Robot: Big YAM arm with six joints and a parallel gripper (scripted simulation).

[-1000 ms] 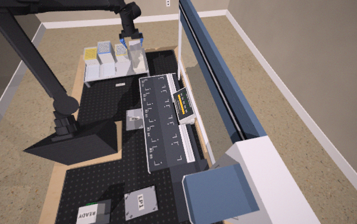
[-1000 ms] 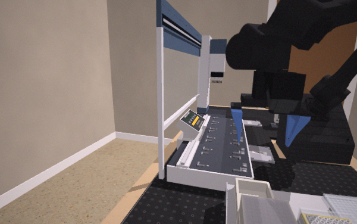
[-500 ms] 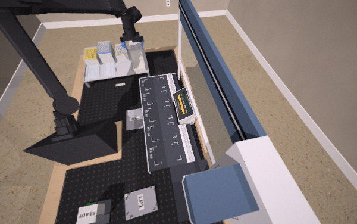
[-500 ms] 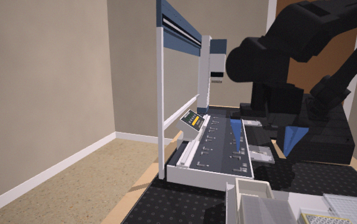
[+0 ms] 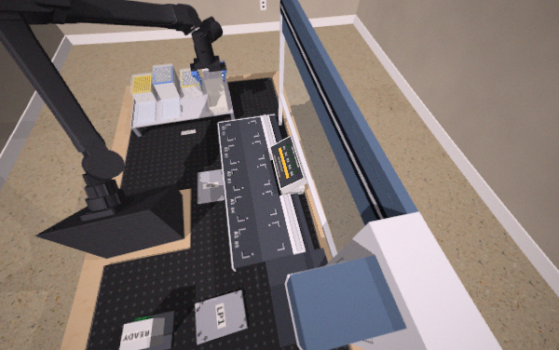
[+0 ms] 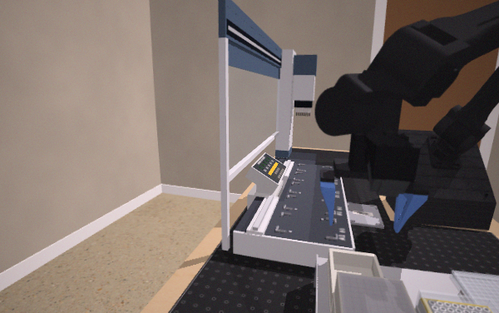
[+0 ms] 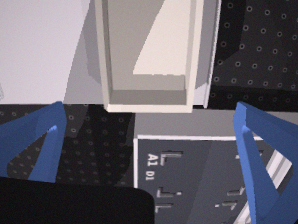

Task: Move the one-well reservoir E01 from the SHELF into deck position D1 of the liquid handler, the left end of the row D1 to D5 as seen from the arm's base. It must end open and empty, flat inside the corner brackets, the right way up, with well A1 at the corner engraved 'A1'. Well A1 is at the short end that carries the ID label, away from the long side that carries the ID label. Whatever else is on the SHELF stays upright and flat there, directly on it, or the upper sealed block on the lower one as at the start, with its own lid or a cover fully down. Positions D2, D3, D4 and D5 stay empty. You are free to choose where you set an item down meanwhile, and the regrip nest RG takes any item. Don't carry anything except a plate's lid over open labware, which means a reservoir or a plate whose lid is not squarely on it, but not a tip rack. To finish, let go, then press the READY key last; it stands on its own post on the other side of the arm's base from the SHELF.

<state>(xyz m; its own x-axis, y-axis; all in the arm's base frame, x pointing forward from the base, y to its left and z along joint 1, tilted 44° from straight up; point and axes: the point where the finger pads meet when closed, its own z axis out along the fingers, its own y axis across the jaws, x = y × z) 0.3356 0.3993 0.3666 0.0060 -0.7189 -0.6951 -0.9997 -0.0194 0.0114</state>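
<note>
Now: the white block 14 cm to the left of my hand and 6 cm below it. From my hand the other things lie so: shelf (16 cm behind, 7 cm to the left, 12 cm below); pipetting head (14 cm ahead, 92 cm to the right, 21 cm above).
</note>
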